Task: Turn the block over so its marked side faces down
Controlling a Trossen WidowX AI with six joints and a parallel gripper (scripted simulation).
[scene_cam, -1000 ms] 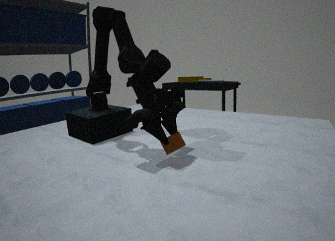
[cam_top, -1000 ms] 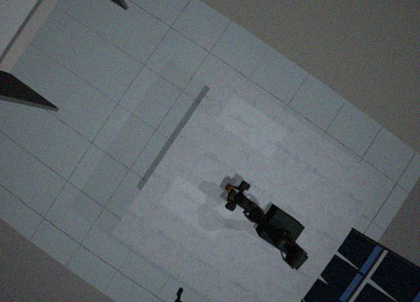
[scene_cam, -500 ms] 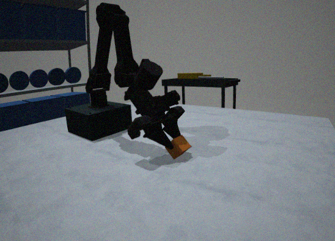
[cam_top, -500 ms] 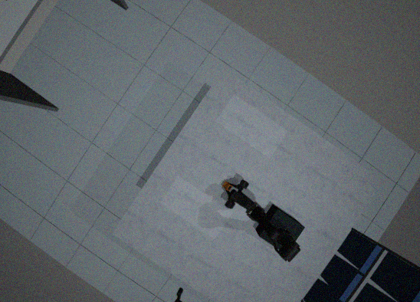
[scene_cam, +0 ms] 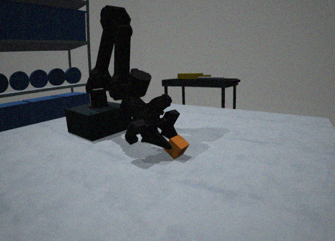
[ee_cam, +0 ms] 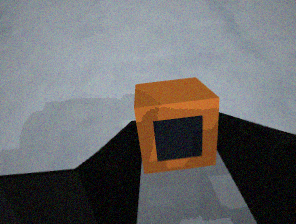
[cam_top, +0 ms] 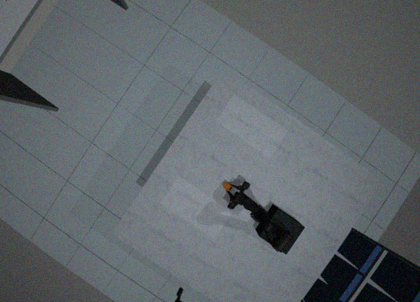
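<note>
Now: gripper tip 1 cm past the block.
</note>
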